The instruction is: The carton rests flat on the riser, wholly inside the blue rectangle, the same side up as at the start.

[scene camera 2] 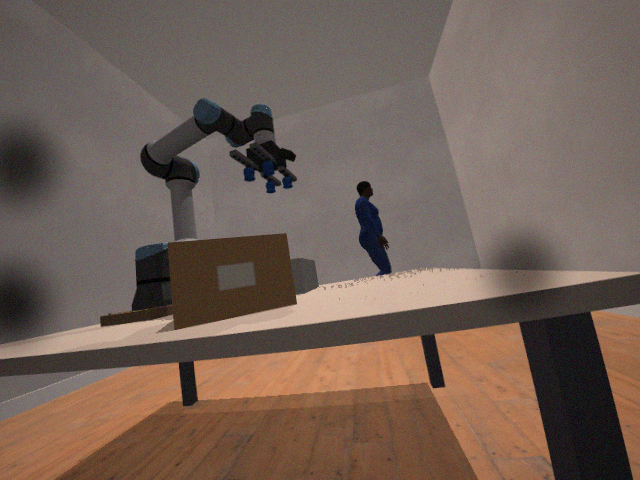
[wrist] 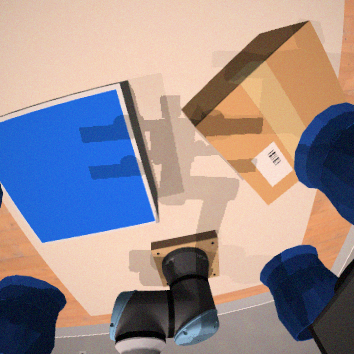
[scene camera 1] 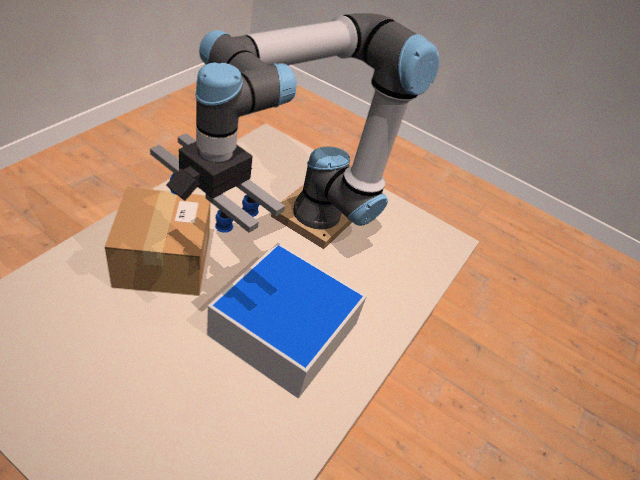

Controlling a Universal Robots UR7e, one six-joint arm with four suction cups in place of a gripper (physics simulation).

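Observation:
The brown carton (scene camera 1: 155, 222) (scene camera 2: 193, 289) (wrist: 305, 75) stands upright on the table, tape and a white barcode label on its top; another pale label shows on its side in scene camera 2. The grey riser (scene camera 1: 253, 351) (scene camera 2: 303, 276) stands apart from it, its top covered by the blue rectangle (scene camera 1: 305, 315) (wrist: 65, 165). My suction gripper (scene camera 1: 211, 196) (scene camera 2: 268, 178) is open and empty, cups down, in the air. A gap shows between cups and carton top in scene camera 2. Parts of the cups frame the wrist view; one cup is hidden in scene camera 1.
The arm's base stands on a wooden plate (scene camera 1: 323, 238) (wrist: 212, 240) behind the riser, near the carton. The pale table top (scene camera 1: 129, 372) (scene camera 2: 413, 291) carries carton, riser and base. A person in blue (scene camera 2: 368, 222) stands beyond the table. Arm shadows fall across carton and riser.

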